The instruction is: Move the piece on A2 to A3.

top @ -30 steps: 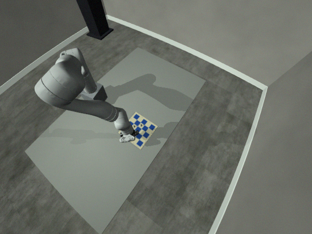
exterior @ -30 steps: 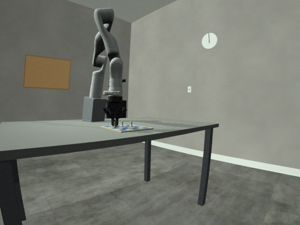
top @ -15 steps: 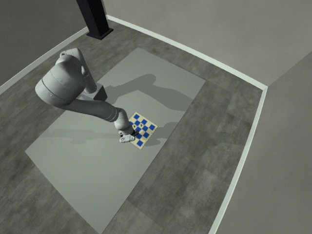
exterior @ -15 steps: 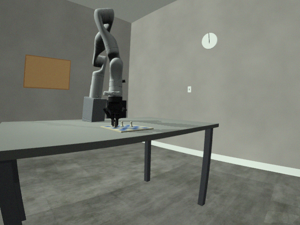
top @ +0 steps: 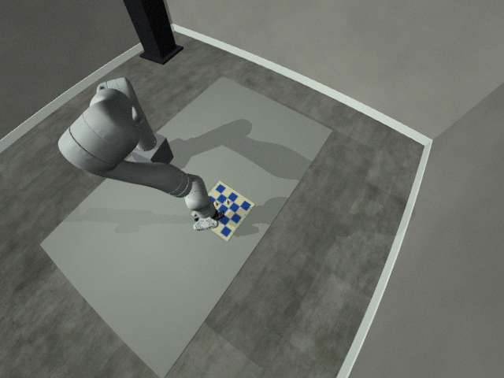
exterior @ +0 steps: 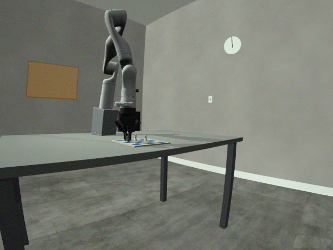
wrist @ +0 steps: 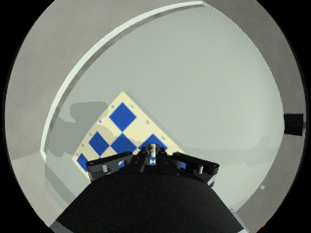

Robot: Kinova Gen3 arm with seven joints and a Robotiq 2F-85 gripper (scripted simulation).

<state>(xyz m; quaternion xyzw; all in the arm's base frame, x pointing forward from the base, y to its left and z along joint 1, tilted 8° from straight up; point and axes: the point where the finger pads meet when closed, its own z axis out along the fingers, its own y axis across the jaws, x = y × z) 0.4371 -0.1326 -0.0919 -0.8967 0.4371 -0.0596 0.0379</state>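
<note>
My hand is 8 cm to the right of the chessboard, 3 cm above it and 1 cm short of it. From my hand the other things lie so: dark piece 7 cm behind, 5 cm to the left, 1 cm below.
</note>
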